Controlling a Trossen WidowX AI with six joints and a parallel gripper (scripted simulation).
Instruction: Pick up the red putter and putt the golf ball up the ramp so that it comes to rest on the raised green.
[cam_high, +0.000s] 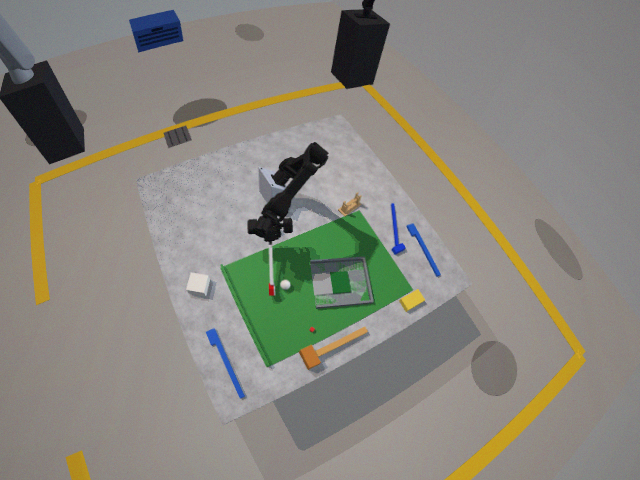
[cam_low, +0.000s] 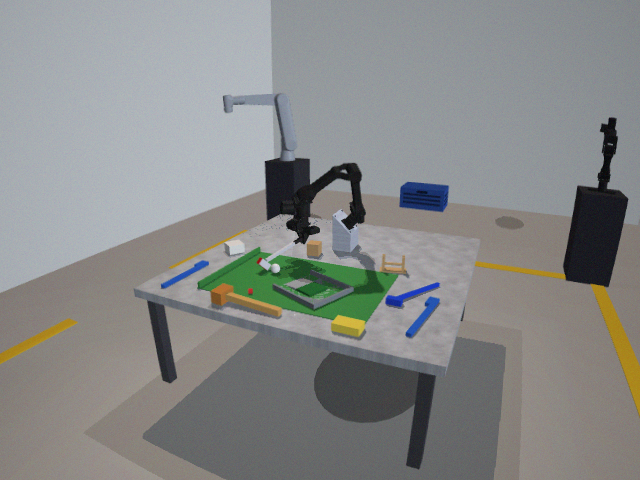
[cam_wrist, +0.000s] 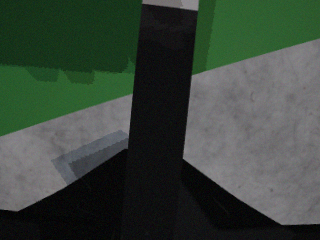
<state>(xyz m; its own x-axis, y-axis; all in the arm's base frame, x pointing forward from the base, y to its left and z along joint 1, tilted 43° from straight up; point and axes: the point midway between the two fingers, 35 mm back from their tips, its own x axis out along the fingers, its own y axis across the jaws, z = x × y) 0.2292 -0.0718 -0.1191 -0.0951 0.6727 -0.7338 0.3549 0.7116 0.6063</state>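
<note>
My gripper tip is 8 cm past the tan cube, 5 cm above it and 2 cm to the right of it. Also, from my gripper tip: white golf ball 22 cm ahead, 5 cm below, 1 cm to the right; then red putter 12 cm ahead, 4 cm to the right, 1 cm below; then white block 37 cm to the right, 7 cm ahead, 5 cm below.
</note>
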